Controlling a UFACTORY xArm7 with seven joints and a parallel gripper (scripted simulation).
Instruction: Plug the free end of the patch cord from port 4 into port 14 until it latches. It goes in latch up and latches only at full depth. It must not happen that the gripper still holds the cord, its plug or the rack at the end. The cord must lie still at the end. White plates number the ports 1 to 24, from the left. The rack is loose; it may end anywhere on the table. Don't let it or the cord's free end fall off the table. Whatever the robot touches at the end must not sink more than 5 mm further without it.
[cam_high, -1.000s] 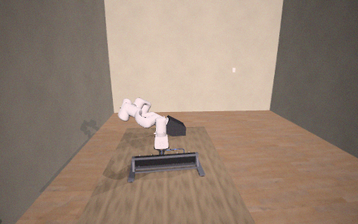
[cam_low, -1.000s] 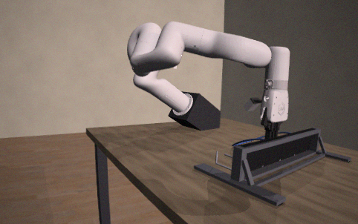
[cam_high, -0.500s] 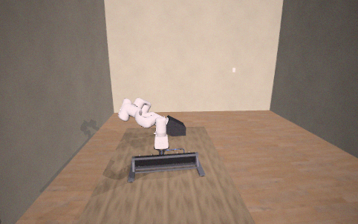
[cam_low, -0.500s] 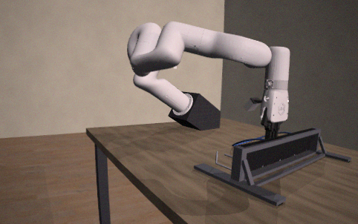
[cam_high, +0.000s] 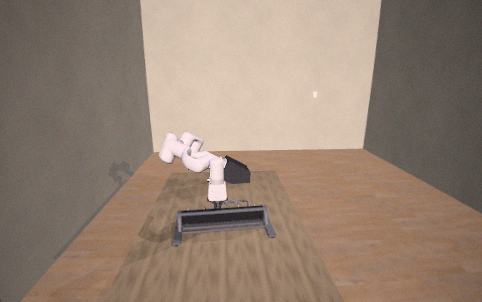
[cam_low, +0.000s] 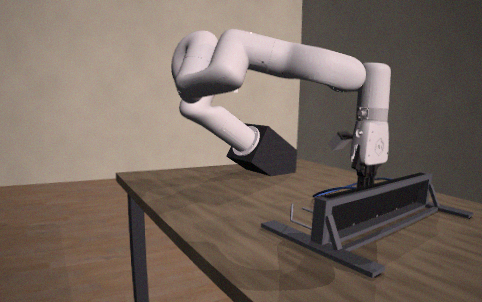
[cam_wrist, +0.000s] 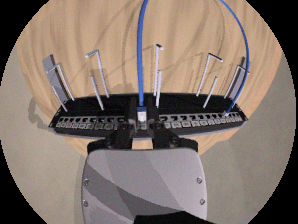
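My hand is 2 cm short of the pale plug and 1 cm above it.
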